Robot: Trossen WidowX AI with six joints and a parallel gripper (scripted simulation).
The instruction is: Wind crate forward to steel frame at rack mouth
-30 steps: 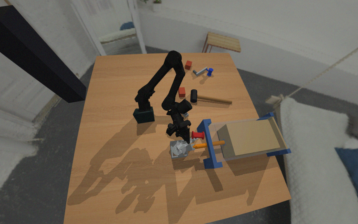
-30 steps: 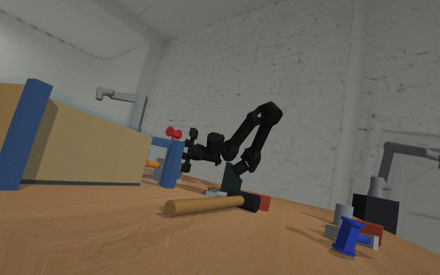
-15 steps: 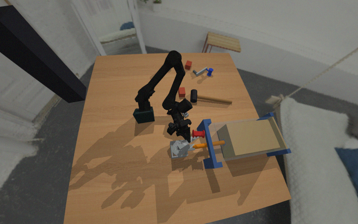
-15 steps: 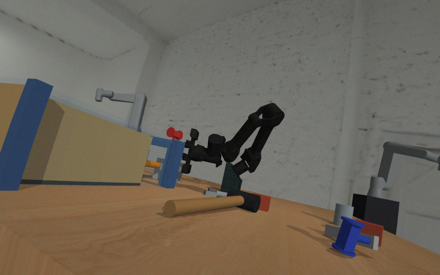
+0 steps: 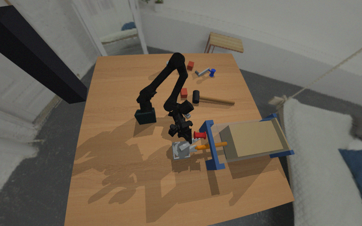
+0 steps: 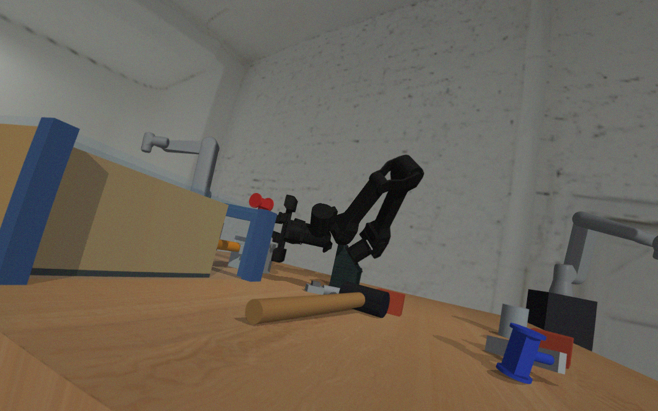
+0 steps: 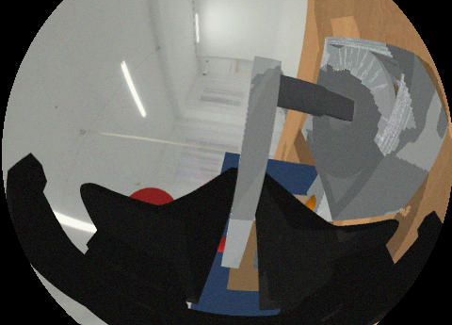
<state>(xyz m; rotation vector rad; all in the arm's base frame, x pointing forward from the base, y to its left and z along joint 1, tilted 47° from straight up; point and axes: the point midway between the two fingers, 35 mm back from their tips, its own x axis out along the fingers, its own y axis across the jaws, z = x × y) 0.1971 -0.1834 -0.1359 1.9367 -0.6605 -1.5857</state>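
The red-knobbed winch handle lies 10 mm ahead of my gripper tip, 10 mm to the left of it and 10 mm above it. Also, from my gripper tip: winch (70 mm behind, 20 mm to the right, 100 mm below); then red knob (40 mm ahead, 20 mm to the left, 40 mm above); then blue steel frame (110 mm ahead, 30 mm to the right, 30 mm below).
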